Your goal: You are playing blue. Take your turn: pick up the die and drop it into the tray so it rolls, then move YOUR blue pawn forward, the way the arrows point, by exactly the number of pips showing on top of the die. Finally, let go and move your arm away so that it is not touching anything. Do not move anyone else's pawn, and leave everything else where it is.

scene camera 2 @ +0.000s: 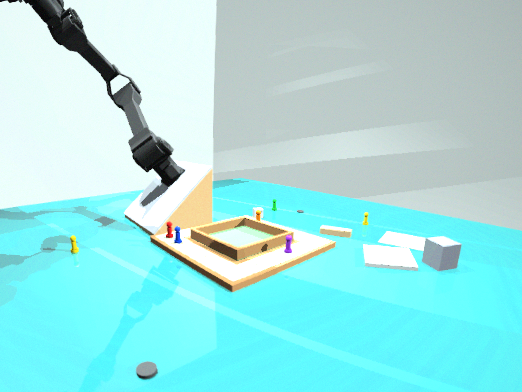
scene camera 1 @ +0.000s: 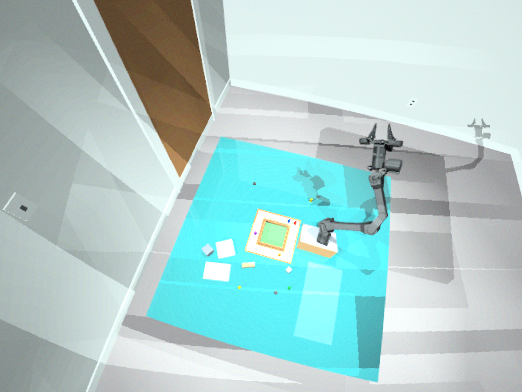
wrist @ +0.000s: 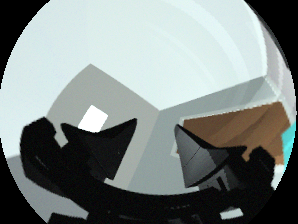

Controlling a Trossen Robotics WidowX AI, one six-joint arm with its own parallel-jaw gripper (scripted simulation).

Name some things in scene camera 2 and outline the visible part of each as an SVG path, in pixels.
A grey cube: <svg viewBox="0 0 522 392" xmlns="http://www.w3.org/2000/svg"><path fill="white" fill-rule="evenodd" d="M425 238L422 262L425 265L429 265L438 272L457 269L461 243L444 236Z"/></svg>
